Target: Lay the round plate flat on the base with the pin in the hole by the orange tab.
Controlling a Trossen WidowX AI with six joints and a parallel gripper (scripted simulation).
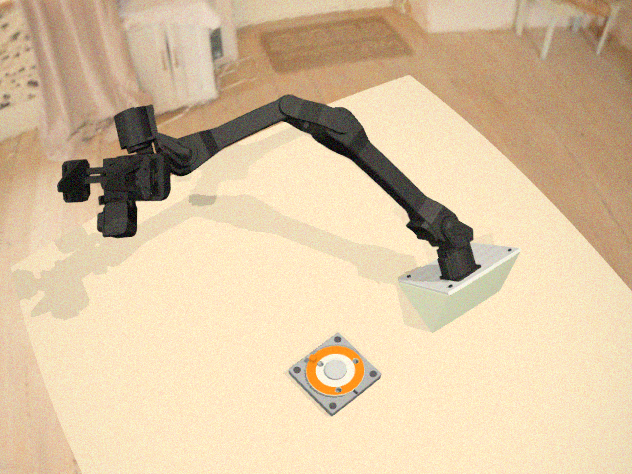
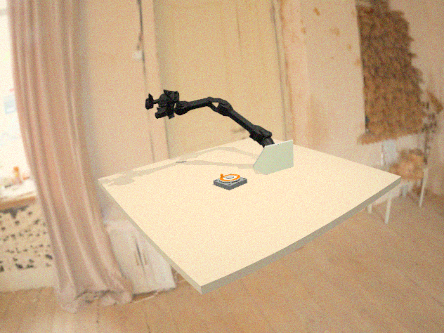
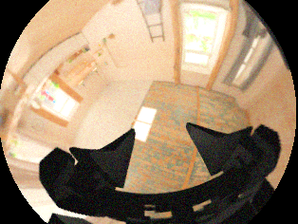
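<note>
The square grey base lies 27 cm behind my gripper tip, 21 cm to the left of it and 48 cm below it.
</note>
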